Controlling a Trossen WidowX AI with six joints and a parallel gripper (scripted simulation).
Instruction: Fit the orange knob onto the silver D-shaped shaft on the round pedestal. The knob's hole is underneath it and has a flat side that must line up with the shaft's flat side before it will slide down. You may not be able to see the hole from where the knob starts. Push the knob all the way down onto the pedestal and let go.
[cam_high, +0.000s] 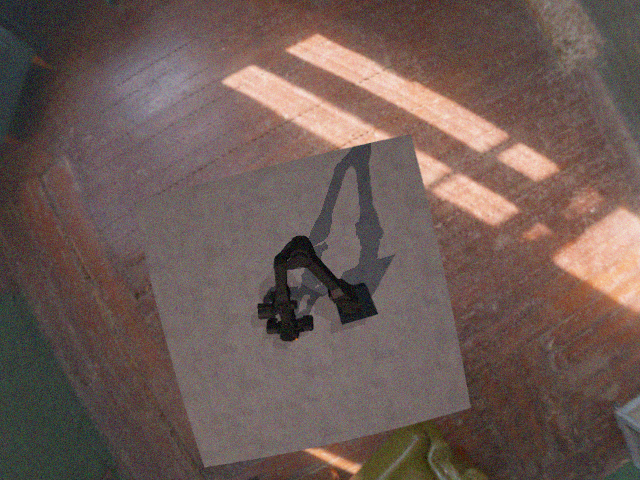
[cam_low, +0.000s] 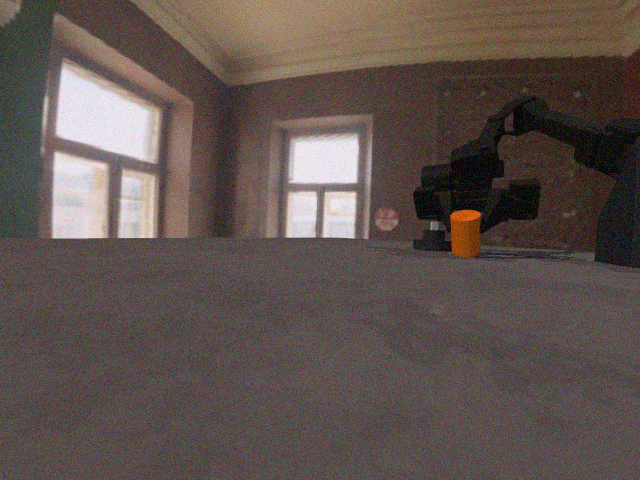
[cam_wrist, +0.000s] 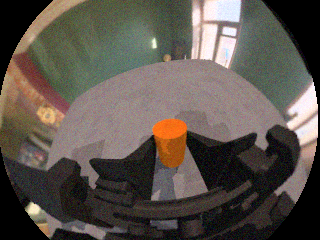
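Right now my gripper tip is 10 mm to the left of the orange knob and 10 mm below it. The rest, counted from my gripper tip: round pedestal: 160 mm to the right, 40 mm ahead, 10 mm below.
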